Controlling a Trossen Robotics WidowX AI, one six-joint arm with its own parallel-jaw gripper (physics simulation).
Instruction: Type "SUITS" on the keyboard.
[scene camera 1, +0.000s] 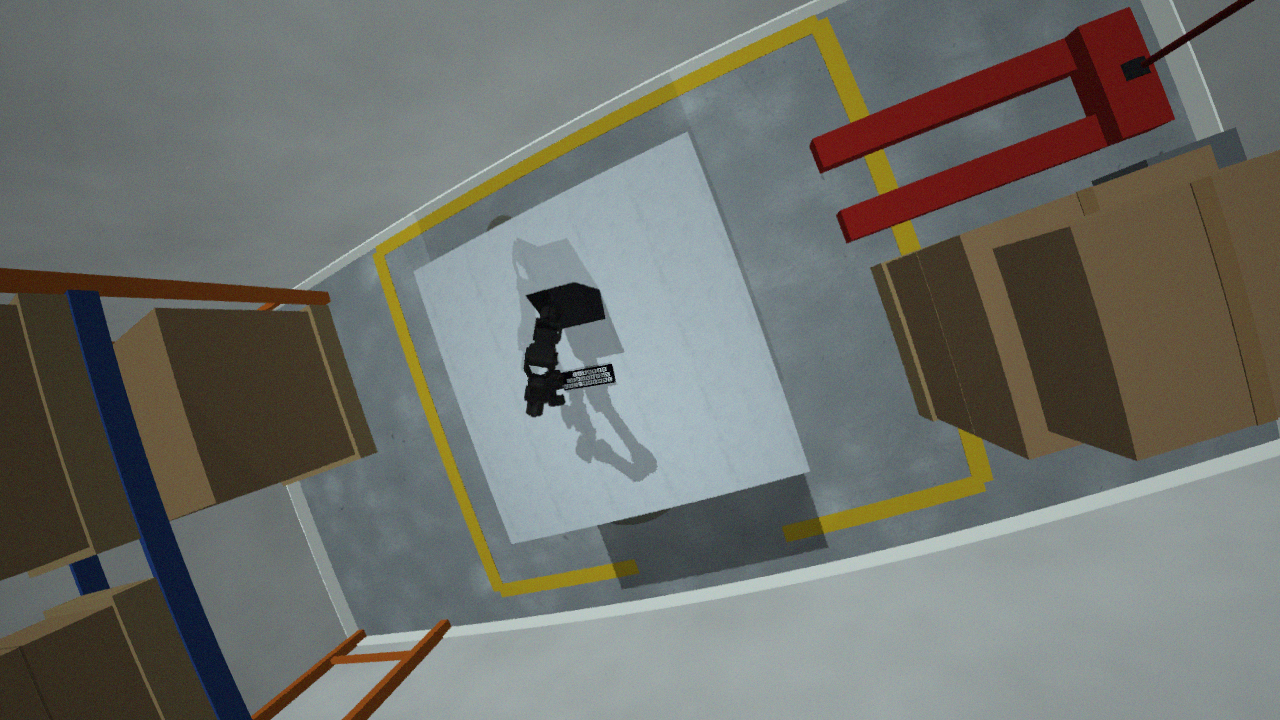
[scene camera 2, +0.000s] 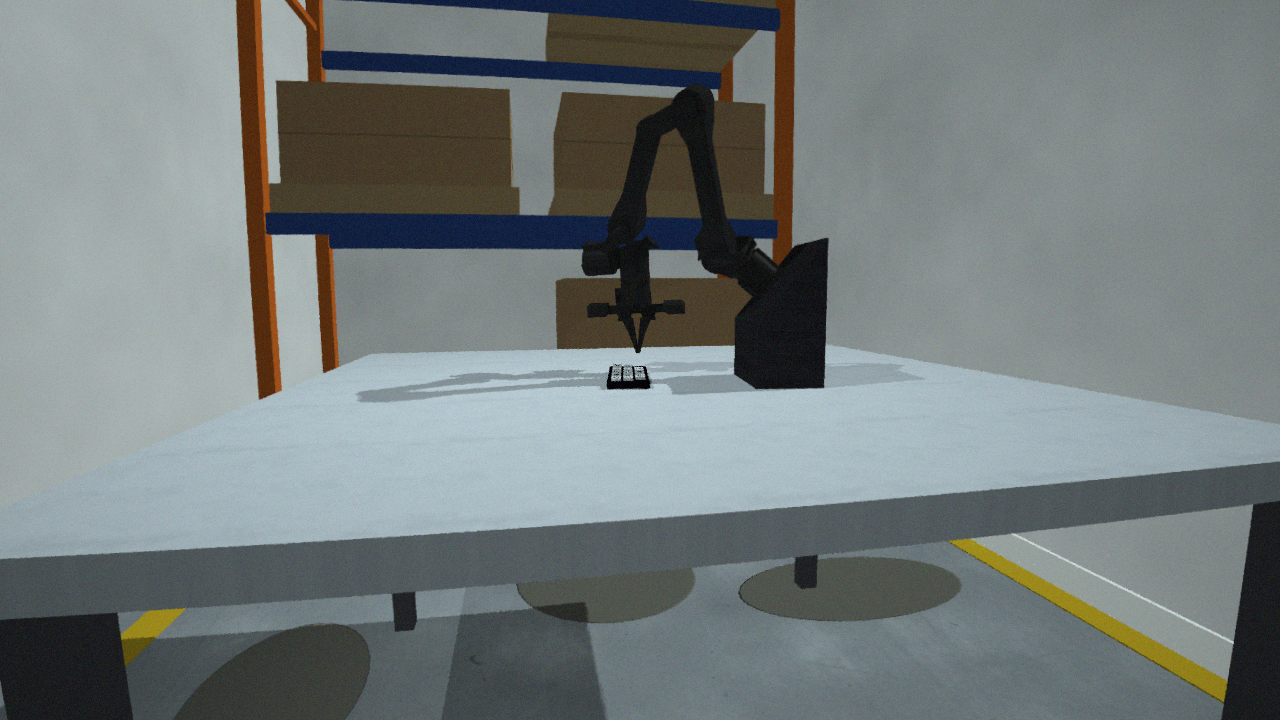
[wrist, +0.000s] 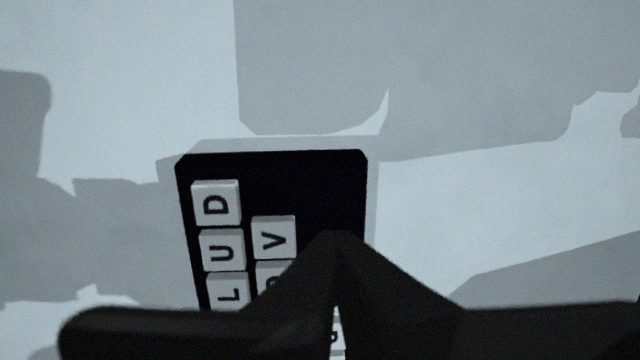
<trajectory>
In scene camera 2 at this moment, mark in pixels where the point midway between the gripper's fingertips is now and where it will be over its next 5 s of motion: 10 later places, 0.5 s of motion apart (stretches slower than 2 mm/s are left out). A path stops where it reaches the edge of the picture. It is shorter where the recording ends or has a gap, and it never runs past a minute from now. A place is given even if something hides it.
My gripper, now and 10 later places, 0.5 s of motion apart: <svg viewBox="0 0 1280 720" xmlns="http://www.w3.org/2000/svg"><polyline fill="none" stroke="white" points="638,353 638,358 638,362 637,365 637,367 638,366 638,354 642,357 637,357 637,363 638,364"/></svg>
</trajectory>
